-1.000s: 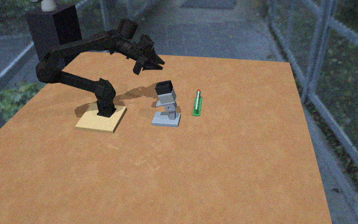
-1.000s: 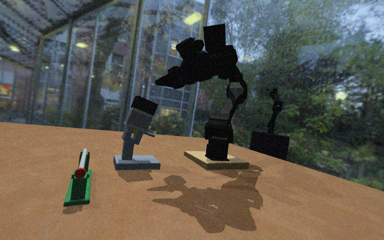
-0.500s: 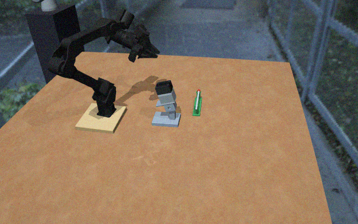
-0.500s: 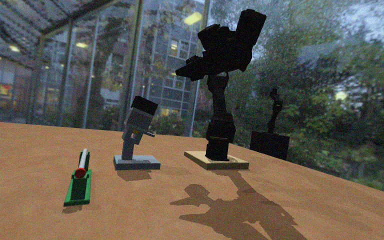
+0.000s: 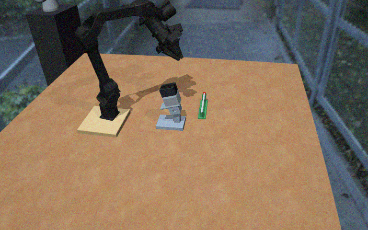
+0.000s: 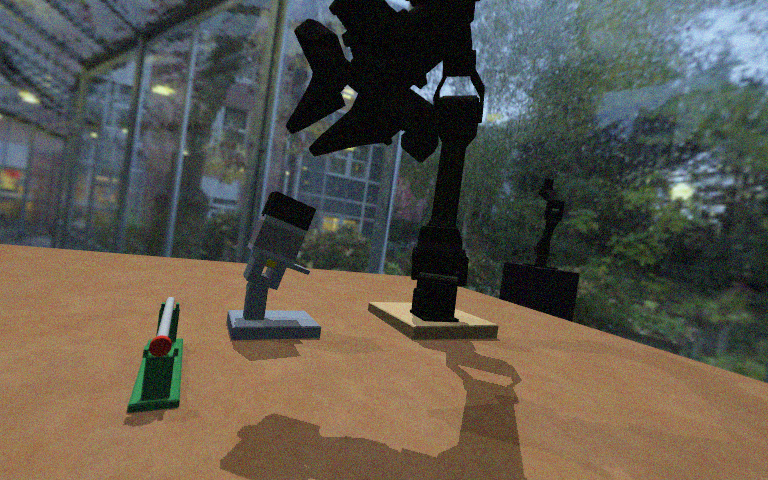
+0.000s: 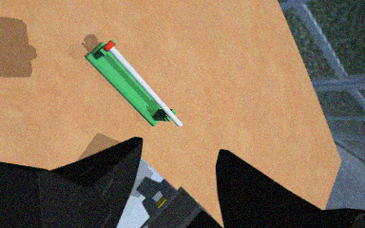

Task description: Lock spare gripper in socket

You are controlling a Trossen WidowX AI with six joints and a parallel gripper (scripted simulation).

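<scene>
The green cradle is 9 cm ahead of my gripper tip and 20 cm below it. Round my gripper tip: socket 13 cm to the right, 18 cm below; spare gripper 1 cm ahead, 13 cm to the right, 10 cm below.
</scene>
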